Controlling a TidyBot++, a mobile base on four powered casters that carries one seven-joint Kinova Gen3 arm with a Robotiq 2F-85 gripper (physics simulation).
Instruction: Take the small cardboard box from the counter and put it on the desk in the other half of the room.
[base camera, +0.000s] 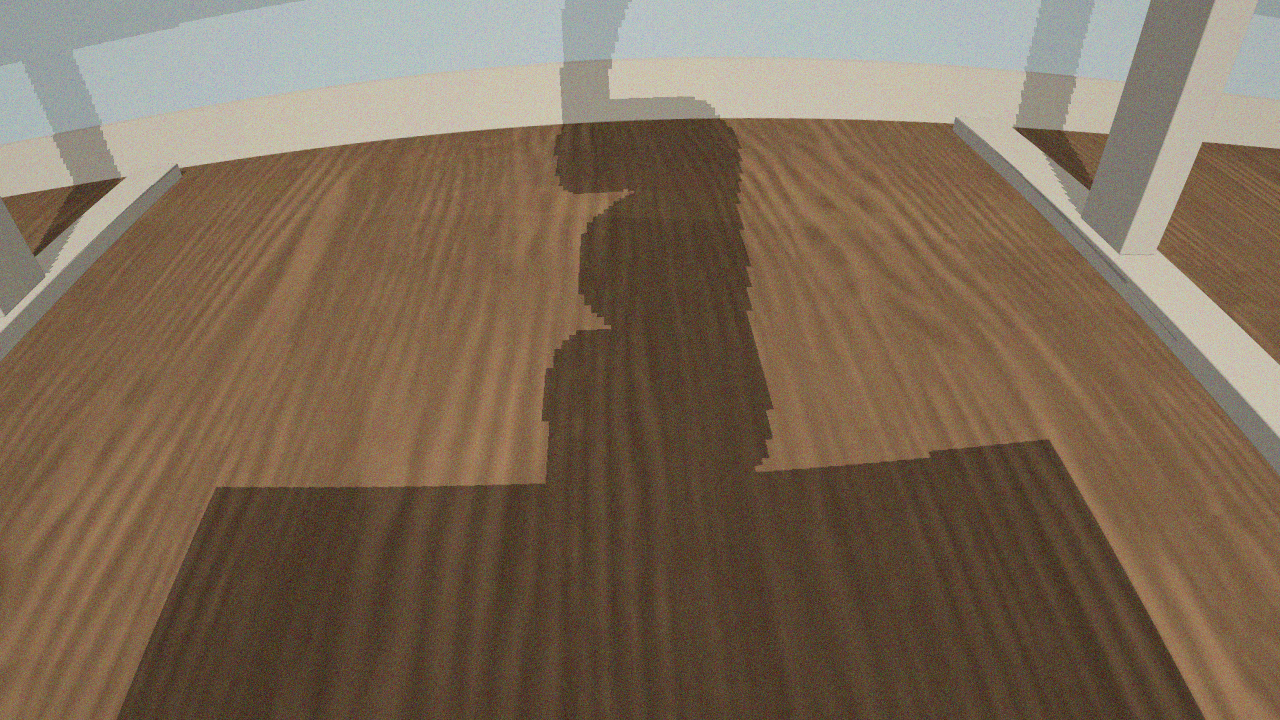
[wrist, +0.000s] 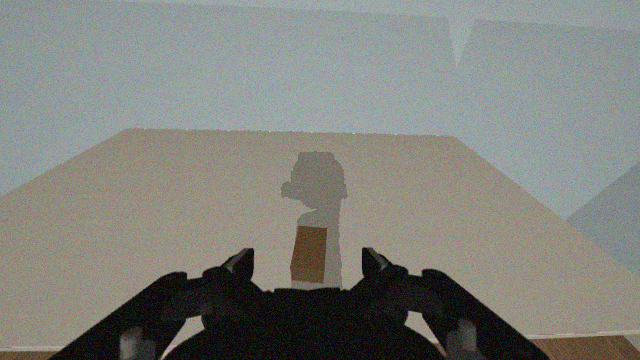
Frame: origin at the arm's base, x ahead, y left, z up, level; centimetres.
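Seen in the pictures: gripper, fingertip midpoint: (wrist: 308, 260).
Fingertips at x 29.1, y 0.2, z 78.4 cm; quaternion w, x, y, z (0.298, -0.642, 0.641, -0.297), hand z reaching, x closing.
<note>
A point is followed by its place in that frame.
The small cardboard box (wrist: 309, 254) @(x 40.0, y 0.2, z 60.3 cm) is brown and stands on a pale beige table top (wrist: 165, 200) @(x 58.7, y 39.3, z 55.3 cm) in the wrist view, lower centre. The views do not show whether this top is the counter or the desk. My gripper (wrist: 308, 260) @(x 29.1, y 0.2, z 78.4 cm) is open and empty. In the wrist view the box shows in the gap between the fingertips, a little left of its middle, but the box is small there and lies beyond the fingertips, apart from them. The gripper's palm is close below the box's near end in the picture. The box does not show in the base view.
In the base view, pale floor rails run along the left (base camera: 98, 219) and the right (base camera: 1199, 313), with a pale upright post (base camera: 1154, 134) @(x 63.9, y -52.3, z -24.3 cm) on the right one. Brown wood floor (base camera: 402, 313) @(x 60.7, y 19.2, z -39.7 cm) lies between them. A light blue wall (base camera: 447, 44) @(x 106.4, y 21.5, z -26.9 cm) with a cream base strip stands behind.
</note>
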